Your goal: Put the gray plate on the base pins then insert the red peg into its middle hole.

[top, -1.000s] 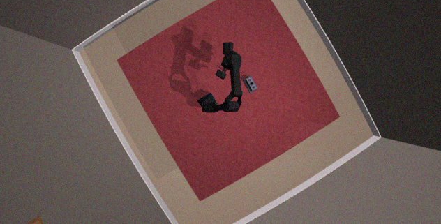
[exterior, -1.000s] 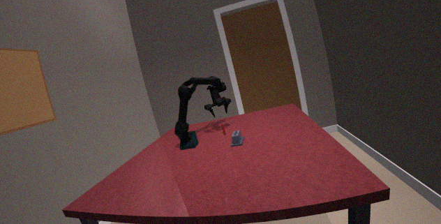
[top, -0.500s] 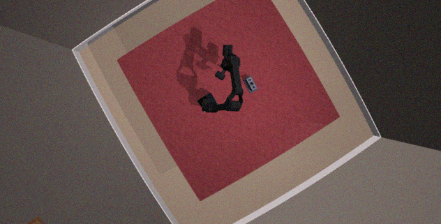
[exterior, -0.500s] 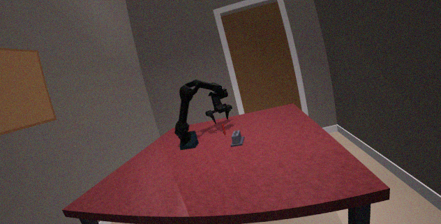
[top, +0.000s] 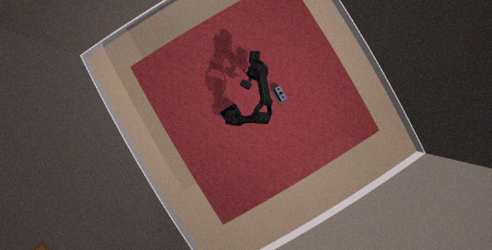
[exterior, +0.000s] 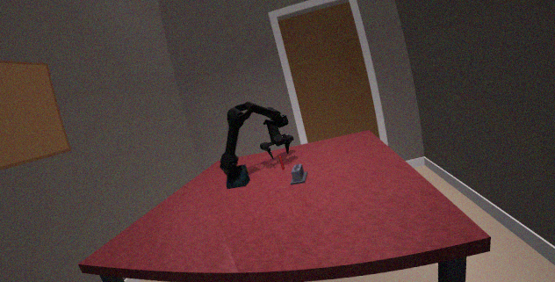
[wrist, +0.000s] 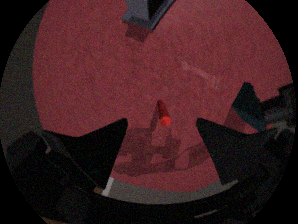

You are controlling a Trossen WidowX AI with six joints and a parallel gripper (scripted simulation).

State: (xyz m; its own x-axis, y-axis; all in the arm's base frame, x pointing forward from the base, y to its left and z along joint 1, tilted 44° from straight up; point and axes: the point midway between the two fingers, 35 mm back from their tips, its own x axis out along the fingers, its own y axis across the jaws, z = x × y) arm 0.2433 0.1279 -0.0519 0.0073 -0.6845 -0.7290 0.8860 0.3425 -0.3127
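The red peg lies 4 cm below my gripper tip. Also, from my gripper tip: base (19 cm to the right, 11 cm ahead, 7 cm below); gray plate (19 cm to the right, 11 cm ahead, 3 cm below).
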